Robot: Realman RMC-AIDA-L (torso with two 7-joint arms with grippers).
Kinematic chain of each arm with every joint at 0, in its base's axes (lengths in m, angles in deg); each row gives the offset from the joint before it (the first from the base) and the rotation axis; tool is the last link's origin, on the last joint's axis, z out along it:
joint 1: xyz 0 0 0.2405 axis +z
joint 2: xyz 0 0 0 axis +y
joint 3: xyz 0 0 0.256 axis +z
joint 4: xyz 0 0 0 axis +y
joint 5: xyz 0 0 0.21 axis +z
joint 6: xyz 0 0 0 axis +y
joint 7: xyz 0 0 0.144 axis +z
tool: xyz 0 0 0
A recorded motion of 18 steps. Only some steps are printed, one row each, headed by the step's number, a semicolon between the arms.
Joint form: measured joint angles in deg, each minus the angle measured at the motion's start. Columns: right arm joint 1, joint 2, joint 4, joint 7, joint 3, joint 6, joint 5; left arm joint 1, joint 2, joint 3, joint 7, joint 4, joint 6, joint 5.
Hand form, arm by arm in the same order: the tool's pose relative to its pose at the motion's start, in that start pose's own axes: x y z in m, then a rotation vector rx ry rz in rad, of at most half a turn. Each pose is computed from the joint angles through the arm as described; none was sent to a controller.
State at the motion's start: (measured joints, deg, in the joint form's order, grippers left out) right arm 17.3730 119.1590 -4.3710 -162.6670 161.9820 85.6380 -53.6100; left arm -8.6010 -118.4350 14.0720 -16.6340 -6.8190 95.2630 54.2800
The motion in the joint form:
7: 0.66 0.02 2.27 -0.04 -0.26 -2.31 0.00; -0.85 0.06 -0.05 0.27 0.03 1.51 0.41
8: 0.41 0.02 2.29 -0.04 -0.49 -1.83 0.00; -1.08 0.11 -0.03 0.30 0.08 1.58 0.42
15: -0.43 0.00 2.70 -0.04 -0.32 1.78 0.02; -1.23 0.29 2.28 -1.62 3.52 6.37 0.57
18: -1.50 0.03 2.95 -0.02 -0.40 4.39 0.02; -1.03 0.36 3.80 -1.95 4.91 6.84 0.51
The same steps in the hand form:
7: -0.0010 -0.0039 0.0092 -0.0052 0.0098 -0.0304; 0.0039 0.0050 0.0056 -0.0247 0.0328 0.0003
8: -0.0016 -0.0041 0.0076 -0.0082 0.0056 -0.0320; 0.0044 0.0057 0.0073 -0.0289 0.0370 0.0009
15: -0.0103 -0.0062 0.0027 -0.0146 -0.0507 -0.0407; 0.0214 0.0069 0.0139 -0.1137 0.1347 0.0131
18: -0.0154 -0.0085 -0.0043 -0.0169 -0.0843 -0.0479; 0.0243 0.0067 0.0150 -0.1452 0.1441 0.0263

